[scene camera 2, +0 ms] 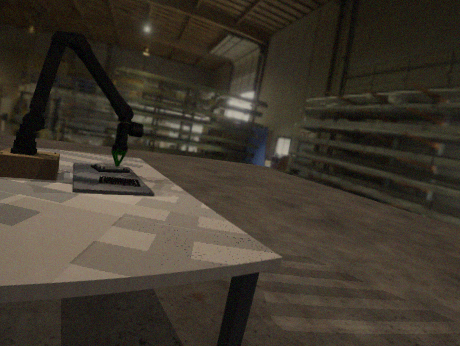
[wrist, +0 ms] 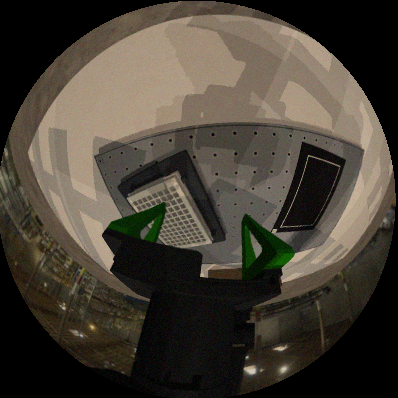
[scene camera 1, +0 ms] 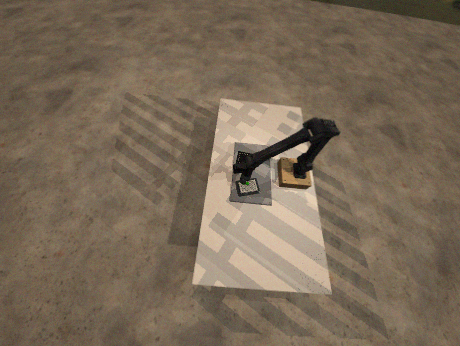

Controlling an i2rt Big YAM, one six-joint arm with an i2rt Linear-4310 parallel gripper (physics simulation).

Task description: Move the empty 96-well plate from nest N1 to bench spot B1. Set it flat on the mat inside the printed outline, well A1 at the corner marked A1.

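Frame: origin at the arm's base, x ahead, y left, z up, level; metres.
Seen in the pictures: gripper, fingertip midpoint: (scene camera 2: 117,165) (wrist: 204,212) (scene camera 1: 245,178); arm's base at its link origin: (scene camera 2: 24,152) (scene camera 1: 299,171).
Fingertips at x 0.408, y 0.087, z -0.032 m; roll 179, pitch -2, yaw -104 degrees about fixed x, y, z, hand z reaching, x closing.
Offsets run from my fingertips to a thing's top centre. Level surfaces: height alone.
The white 96-well plate @(dx -0.027, dy +0.052, dz -0.010 m) (scene camera 1: 248,187) (wrist: 176,212) sits in the dark nest N1 (scene camera 1: 240,194) (wrist: 202,187) on the grey perforated board. My gripper (scene camera 2: 118,165) (wrist: 204,212) is open and empty, with green fingers, above the board. In the wrist view its left fingertip overlaps the plate and its right fingertip lies over bare board, to the right of the nest. The black mat with a thin white outline, spot B1 @(dz -0.035 m) (scene camera 2: 120,181) (wrist: 312,192), lies on the other side of the board. A small pale mark shows at the mat's lower left corner in the wrist view; its letters are too small to read.
The grey board @(dx -0.058, dy -0.091, dz -0.036 m) (scene camera 1: 265,195) (scene camera 2: 85,186) (wrist: 240,180) lies on the pale table @(dz -0.049 m) (scene camera 1: 260,270) (scene camera 2: 165,260). The arm's wooden base block (scene camera 1: 287,182) (scene camera 2: 30,167) stands beside the board. The arm passes over the middle of the board in scene camera 1 and partly covers the mat.
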